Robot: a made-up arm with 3 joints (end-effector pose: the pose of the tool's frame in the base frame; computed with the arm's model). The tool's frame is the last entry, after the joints.
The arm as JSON. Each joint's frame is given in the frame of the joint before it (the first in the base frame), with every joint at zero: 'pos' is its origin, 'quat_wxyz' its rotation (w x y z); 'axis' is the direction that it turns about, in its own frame. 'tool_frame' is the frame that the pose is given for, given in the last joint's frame.
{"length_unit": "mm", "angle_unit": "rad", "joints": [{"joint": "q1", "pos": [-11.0, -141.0, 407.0], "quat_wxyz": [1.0, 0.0, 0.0, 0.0], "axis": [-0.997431, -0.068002, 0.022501]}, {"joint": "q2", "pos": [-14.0, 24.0, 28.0], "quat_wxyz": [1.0, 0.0, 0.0, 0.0], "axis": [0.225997, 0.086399, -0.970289]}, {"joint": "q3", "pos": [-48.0, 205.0, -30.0], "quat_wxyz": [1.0, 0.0, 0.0, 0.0], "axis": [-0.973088, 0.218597, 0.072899]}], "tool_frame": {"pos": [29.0, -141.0, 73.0], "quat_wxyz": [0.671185, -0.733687, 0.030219, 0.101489]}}
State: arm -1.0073 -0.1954 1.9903
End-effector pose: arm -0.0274 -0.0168 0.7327 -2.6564 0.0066 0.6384
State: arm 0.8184 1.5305 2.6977
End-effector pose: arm 0.3198 -0.0986 0.4219 1.1012 -2.0476 -0.7691
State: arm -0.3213 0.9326 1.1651
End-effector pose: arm 0.1540 -0.0912 0.5990 -1.7813 1.2473 0.5836
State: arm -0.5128 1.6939 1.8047
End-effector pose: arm 0.2528 -0.2612 0.4739 -1.1715 1.7312 1.3928
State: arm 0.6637 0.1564 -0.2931
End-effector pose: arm -0.0444 -0.0627 0.3845 -1.9932 0.0840 -0.0158
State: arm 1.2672 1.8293 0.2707
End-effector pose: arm 0.0381 -0.0344 0.4547 -1.6409 0.9094 -1.7041
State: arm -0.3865 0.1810 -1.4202
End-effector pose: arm -0.0348 0.0287 0.3479 0.1123 -0.0833 -0.2872
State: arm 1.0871 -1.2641 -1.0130
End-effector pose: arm -0.0615 -0.2217 0.3651 -1.7327 -0.0146 1.5189
